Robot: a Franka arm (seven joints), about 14 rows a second.
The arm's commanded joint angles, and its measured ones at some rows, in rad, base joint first. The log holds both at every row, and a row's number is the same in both.
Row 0, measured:
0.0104, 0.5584, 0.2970, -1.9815, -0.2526, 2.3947, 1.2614
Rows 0 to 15, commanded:
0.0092, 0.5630, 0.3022, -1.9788, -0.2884, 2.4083, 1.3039
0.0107, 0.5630, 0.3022, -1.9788, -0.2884, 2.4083, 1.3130
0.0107, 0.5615, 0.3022, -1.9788, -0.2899, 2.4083, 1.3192
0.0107, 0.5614, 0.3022, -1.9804, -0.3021, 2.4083, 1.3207
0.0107, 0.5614, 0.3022, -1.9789, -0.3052, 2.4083, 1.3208
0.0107, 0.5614, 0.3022, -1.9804, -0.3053, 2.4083, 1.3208
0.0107, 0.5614, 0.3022, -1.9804, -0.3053, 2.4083, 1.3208
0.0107, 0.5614, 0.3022, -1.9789, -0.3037, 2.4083, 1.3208
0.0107, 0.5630, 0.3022, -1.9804, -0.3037, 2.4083, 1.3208
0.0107, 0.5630, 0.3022, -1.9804, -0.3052, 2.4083, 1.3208
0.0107, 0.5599, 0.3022, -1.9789, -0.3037, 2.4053, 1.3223
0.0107, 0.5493, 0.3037, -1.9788, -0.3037, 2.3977, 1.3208
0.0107, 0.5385, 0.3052, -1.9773, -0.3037, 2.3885, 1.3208
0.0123, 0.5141, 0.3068, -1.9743, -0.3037, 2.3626, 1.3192
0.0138, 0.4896, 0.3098, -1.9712, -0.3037, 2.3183, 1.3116
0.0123, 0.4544, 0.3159, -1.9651, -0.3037, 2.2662, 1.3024
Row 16, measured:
0.0113, 0.5391, 0.3024, -1.9672, -0.2746, 2.3582, 1.2808
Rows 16 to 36, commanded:
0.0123, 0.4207, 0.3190, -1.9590, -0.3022, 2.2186, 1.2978
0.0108, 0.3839, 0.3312, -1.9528, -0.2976, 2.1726, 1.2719
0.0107, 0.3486, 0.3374, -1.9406, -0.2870, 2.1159, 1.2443
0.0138, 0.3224, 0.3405, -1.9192, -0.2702, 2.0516, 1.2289
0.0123, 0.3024, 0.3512, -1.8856, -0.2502, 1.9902, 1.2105
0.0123, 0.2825, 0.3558, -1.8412, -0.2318, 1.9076, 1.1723
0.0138, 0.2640, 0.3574, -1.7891, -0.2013, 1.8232, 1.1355
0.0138, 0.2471, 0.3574, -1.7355, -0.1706, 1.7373, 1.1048
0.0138, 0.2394, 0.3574, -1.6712, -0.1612, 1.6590, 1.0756
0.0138, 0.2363, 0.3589, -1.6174, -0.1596, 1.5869, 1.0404
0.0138, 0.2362, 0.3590, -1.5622, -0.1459, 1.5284, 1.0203
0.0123, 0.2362, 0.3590, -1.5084, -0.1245, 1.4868, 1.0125
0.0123, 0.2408, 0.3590, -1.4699, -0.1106, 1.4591, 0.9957
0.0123, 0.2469, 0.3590, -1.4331, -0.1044, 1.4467, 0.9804
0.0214, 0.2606, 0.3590, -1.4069, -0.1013, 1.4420, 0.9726
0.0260, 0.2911, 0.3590, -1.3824, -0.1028, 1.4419, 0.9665
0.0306, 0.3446, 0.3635, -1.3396, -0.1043, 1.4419, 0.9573
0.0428, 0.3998, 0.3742, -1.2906, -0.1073, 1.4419, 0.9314
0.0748, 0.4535, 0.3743, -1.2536, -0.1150, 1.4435, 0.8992
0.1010, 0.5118, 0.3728, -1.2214, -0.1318, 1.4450, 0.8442
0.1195, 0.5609, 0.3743, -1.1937, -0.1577, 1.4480, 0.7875
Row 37, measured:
0.0666, 0.4137, 0.3705, -1.3383, -0.1217, 1.4785, 0.8760
